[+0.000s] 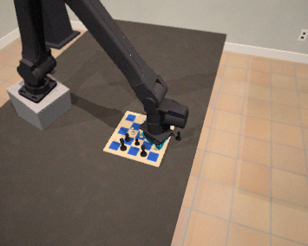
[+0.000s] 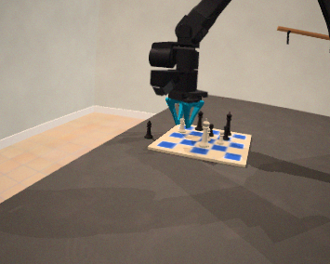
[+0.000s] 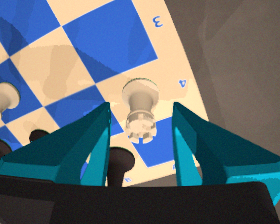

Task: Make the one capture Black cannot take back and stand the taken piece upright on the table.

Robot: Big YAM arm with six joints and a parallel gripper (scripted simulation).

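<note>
Right now my hand is 8 cm past the tall white piece, 7 cm to the right of it and 1 cm below it. The rest, counted from my hand: blue-and-cream chessboard: 8 cm behind, 3 cm to the left, 2 cm below; then tall black piece: 11 cm behind, 5 cm to the right, 1 cm above.
</note>
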